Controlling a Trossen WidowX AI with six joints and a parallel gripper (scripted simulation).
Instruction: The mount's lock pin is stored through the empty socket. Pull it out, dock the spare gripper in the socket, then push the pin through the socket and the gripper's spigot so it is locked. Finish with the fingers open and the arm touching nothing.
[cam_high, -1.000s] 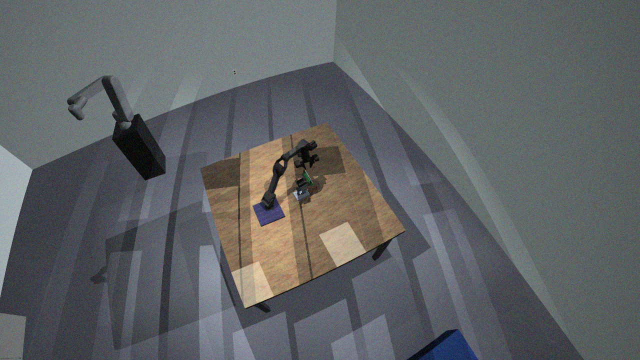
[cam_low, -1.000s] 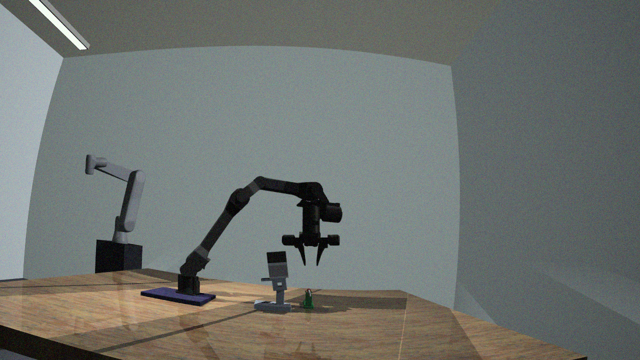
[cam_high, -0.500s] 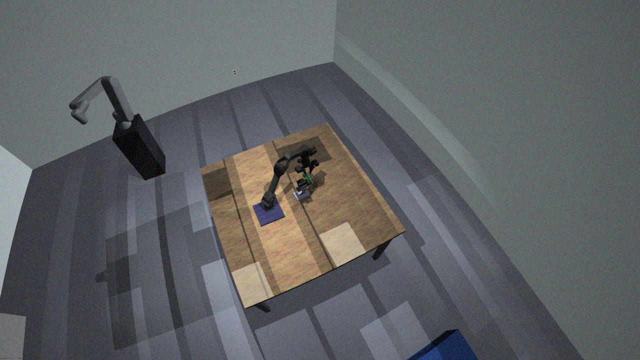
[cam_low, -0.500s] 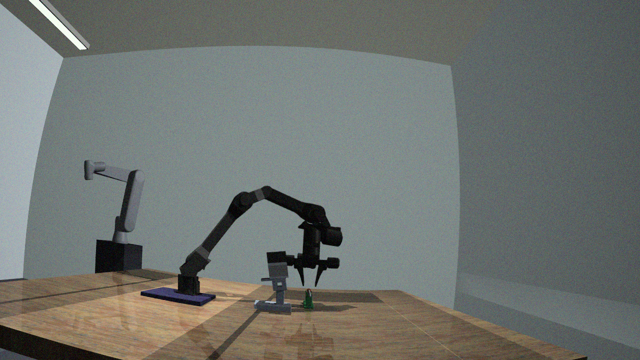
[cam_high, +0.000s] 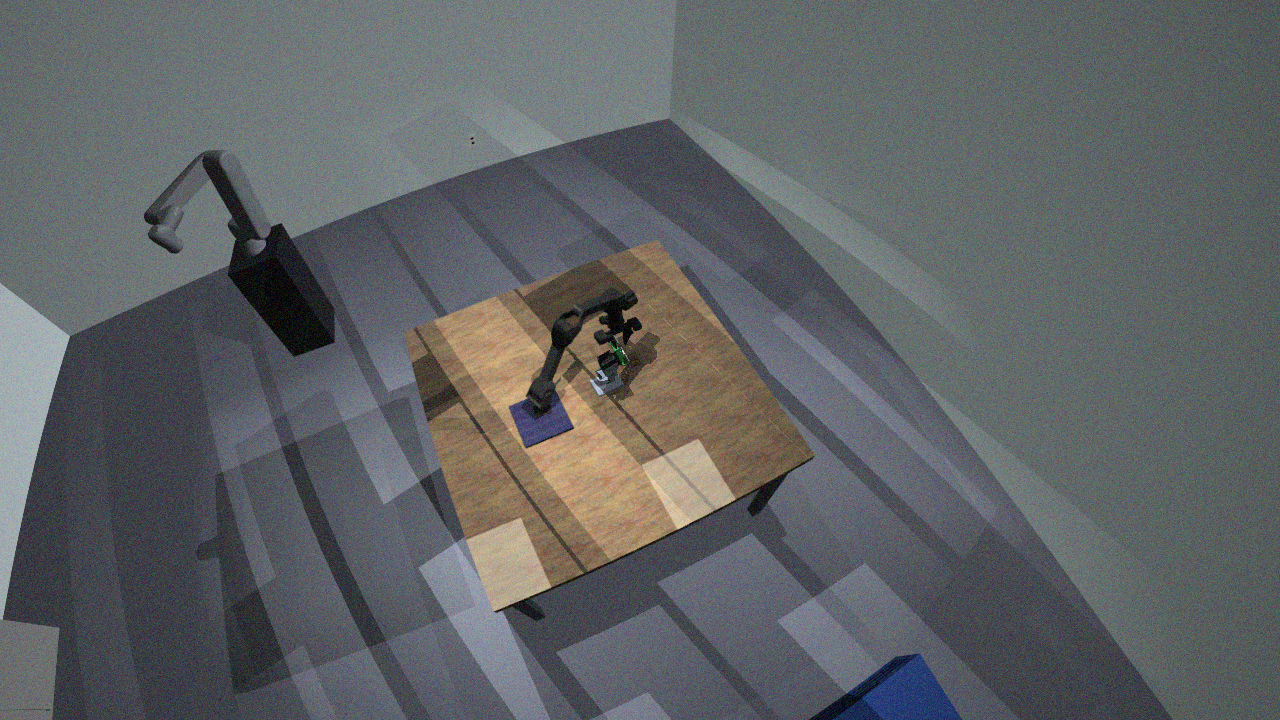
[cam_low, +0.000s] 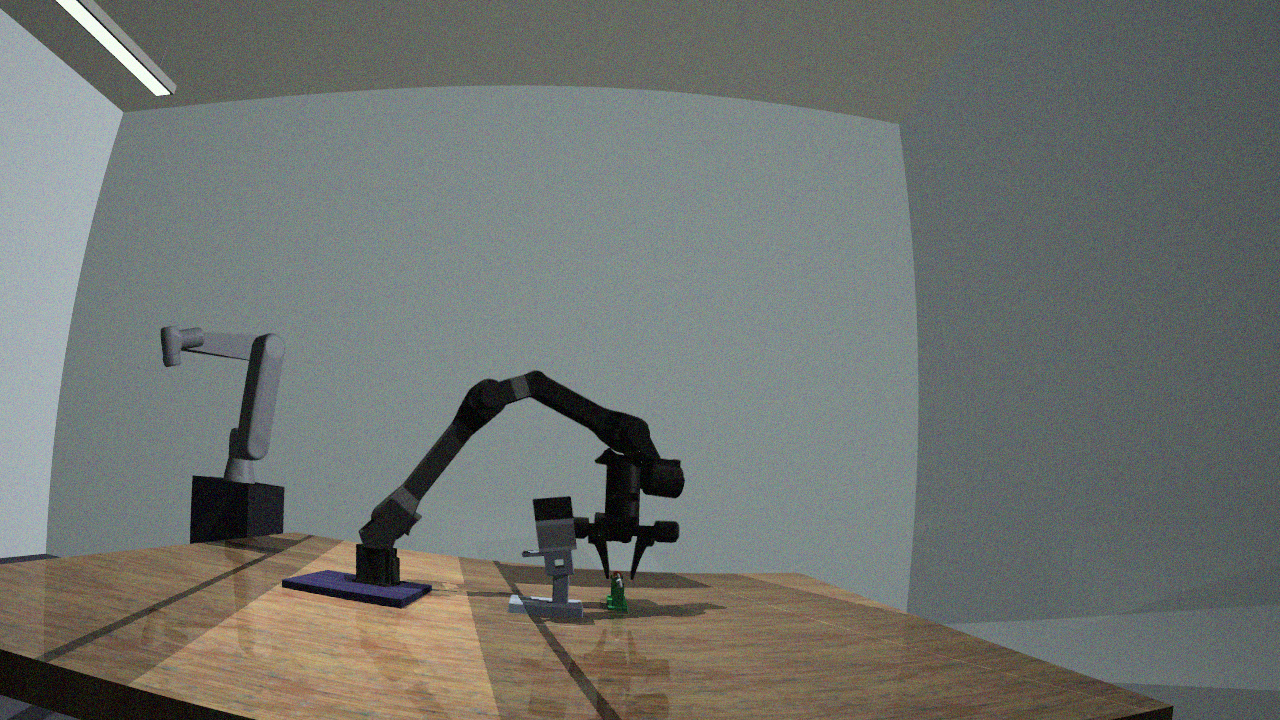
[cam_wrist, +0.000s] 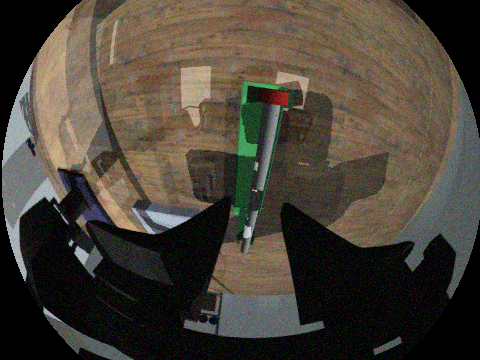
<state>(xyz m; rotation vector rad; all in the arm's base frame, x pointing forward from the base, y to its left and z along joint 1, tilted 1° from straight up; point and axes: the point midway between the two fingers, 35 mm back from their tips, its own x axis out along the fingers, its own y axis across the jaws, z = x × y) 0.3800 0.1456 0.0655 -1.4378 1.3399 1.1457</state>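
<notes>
Right now the green pin cradle is 10 mm to the left of my gripper tip and 20 mm below it. From my gripper tip the other things lie so: grey mount: 100 mm behind, 120 mm to the right; spare gripper: 90 mm behind, 120 mm to the right, 80 mm above.
</notes>
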